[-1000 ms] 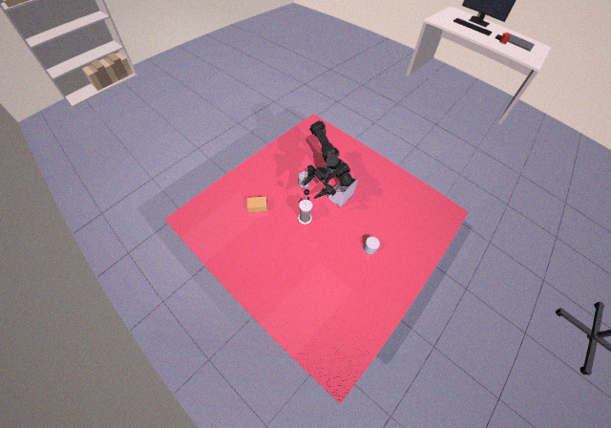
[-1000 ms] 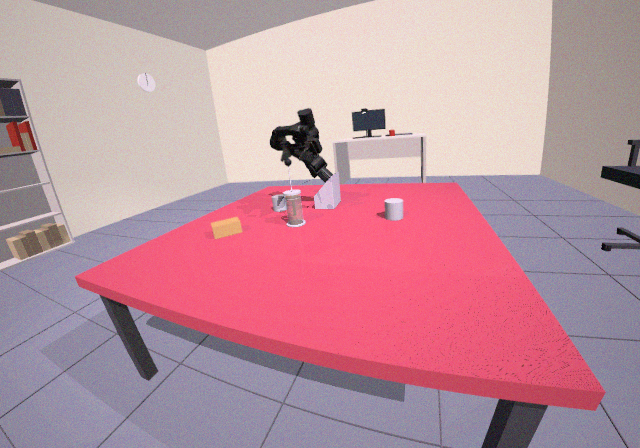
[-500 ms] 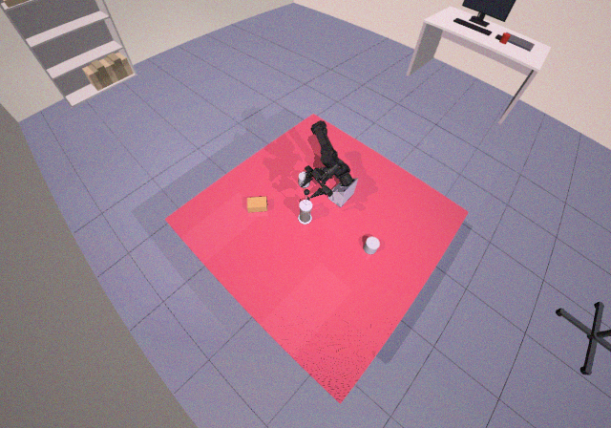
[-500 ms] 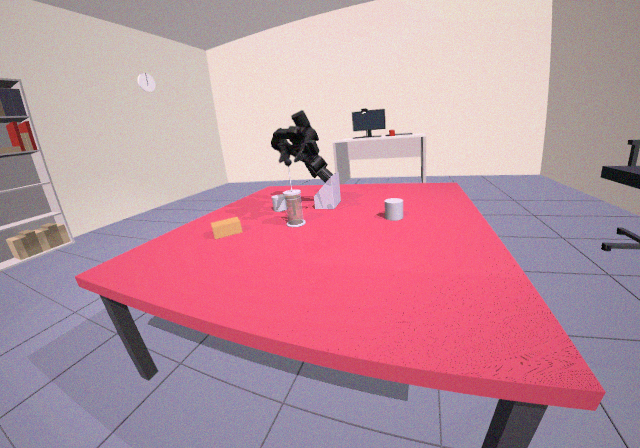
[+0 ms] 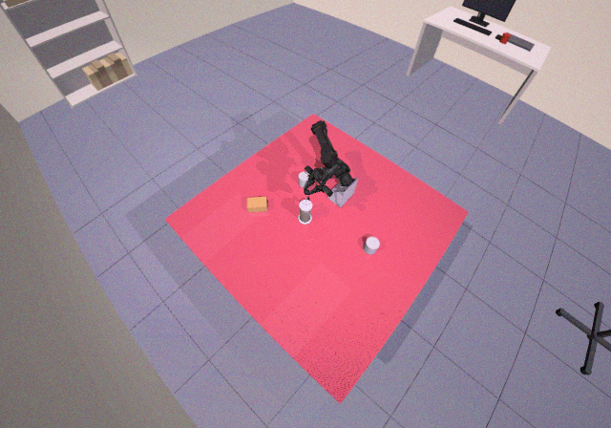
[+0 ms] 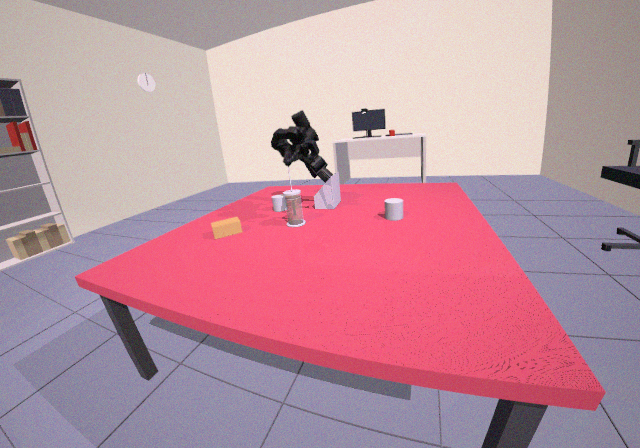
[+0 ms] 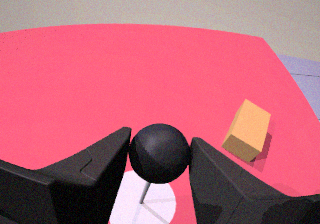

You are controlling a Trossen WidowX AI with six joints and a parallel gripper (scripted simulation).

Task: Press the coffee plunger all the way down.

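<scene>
The coffee press is 130 mm below my gripper tip, 20 mm behind it and 10 mm to the right of it.
</scene>
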